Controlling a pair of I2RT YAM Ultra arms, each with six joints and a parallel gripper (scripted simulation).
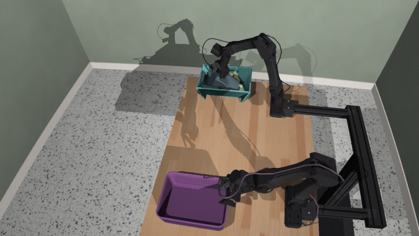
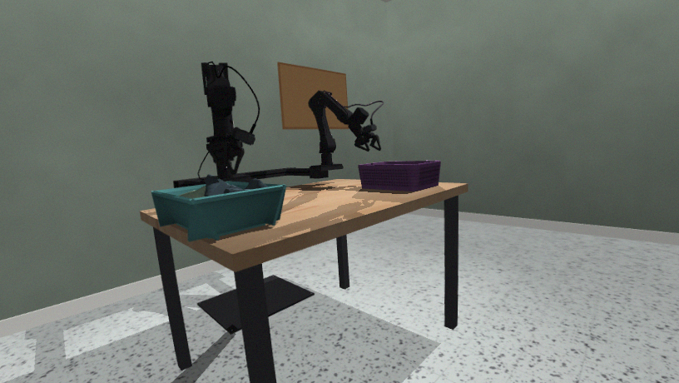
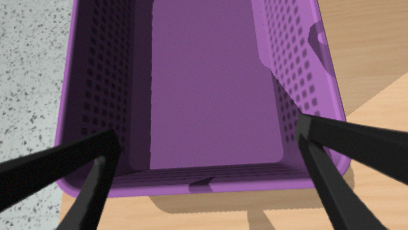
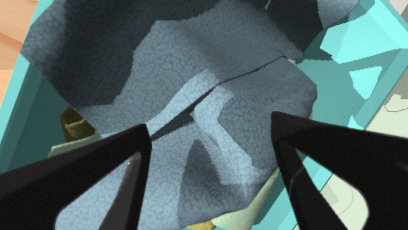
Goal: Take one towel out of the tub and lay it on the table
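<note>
The teal tub is 110 mm below my right hand, 40 mm behind it and 30 mm to the right of it. From my right hand the other things lie so: purple basket: 850 mm to the left, 120 mm ahead, 110 mm below.
</note>
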